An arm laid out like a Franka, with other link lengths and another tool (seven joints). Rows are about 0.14 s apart.
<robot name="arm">
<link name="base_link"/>
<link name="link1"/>
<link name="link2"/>
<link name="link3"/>
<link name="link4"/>
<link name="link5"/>
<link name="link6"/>
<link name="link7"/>
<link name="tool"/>
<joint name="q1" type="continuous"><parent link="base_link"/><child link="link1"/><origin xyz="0 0 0.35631" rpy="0 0 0"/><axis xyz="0 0 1"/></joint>
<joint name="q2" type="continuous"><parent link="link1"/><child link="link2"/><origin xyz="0 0 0" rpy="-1.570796 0 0"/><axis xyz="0 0 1"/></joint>
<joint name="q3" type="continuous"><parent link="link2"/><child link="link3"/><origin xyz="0 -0.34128 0" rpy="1.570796 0 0"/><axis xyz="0 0 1"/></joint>
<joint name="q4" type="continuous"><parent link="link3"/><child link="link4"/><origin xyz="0.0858 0 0" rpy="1.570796 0 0"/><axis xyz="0 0 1"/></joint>
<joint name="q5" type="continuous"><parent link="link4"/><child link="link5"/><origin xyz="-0.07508 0.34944 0" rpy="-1.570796 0 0"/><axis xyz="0 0 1"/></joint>
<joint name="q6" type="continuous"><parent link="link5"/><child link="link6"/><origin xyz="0 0 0" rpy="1.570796 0 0"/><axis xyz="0 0 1"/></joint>
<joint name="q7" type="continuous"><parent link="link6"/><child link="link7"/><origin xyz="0.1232 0 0" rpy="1.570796 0 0"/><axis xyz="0 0 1"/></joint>
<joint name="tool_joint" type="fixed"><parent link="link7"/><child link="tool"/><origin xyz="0.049 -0.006 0.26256" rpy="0.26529 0 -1.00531"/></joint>
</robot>
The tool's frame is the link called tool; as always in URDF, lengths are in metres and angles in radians. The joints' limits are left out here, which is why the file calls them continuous.
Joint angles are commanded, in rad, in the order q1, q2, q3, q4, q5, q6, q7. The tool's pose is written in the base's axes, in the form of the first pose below.
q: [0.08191 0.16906 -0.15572 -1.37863 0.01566 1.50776 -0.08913]
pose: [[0.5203, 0.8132, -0.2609, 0.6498], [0.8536, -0.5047, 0.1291, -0.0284], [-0.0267, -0.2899, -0.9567, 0.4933], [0, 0, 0, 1]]
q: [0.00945 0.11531 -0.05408 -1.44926 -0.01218 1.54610 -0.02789]
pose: [[0.5496, 0.8010, -0.2374, 0.6402], [0.8351, -0.5352, 0.1272, -0.0234], [-0.0252, -0.2682, -0.9630, 0.4970], [0, 0, 0, 1]]
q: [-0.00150 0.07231 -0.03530 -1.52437 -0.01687 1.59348 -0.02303]
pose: [[0.5470, 0.8069, -0.2232, 0.6324], [0.8370, -0.5328, 0.1248, -0.0201], [-0.0183, -0.2551, -0.9667, 0.4933], [0, 0, 0, 1]]
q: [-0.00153 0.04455 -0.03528 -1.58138 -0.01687 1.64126 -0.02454]
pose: [[0.5453, 0.8127, -0.2056, 0.6297], [0.8382, -0.5309, 0.1246, -0.0200], [-0.0079, -0.2403, -0.9707, 0.4892], [0, 0, 0, 1]]
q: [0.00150 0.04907 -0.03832 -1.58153 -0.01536 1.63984 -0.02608]
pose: [[0.5440, 0.8119, -0.2116, 0.6299], [0.8390, -0.5294, 0.1257, -0.0195], [-0.0100, -0.2459, -0.9692, 0.4860], [0, 0, 0, 1]]
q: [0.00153 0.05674 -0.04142 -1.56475 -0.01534 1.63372 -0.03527]
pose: [[0.5390, 0.8158, -0.2097, 0.6326], [0.8423, -0.5247, 0.1238, -0.0210], [-0.0090, -0.2433, -0.9699, 0.4889], [0, 0, 0, 1]]
